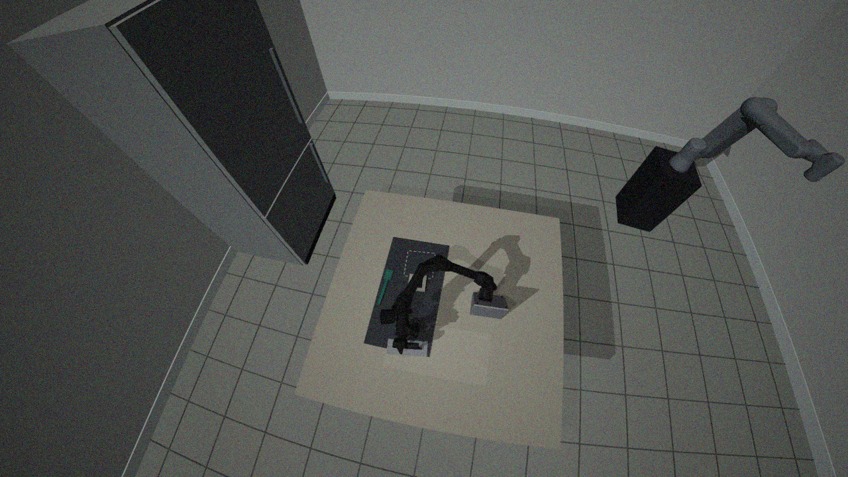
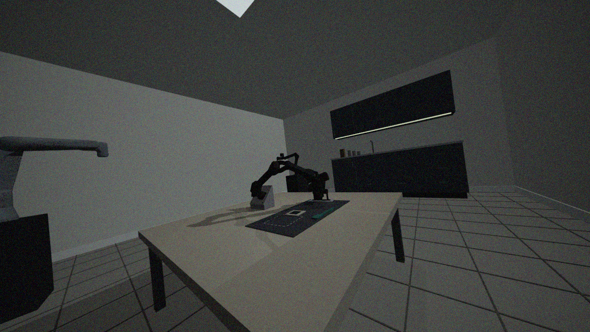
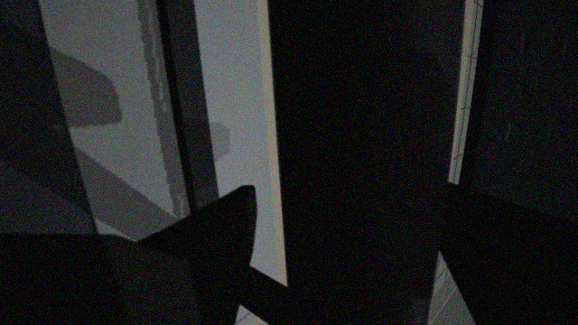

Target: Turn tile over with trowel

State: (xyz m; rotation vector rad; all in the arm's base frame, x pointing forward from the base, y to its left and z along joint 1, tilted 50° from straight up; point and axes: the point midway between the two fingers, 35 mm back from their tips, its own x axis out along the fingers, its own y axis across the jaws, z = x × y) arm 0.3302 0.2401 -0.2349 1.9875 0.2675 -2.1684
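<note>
Right now my gripper tip is 7 cm short of the dark mat, 32 cm to the left of it and 7 cm above it. Also, from my gripper tip: tile (5 cm ahead, 38 cm to the right, 5 cm below); teal trowel (21 cm ahead, 32 cm to the right, 5 cm below).
</note>
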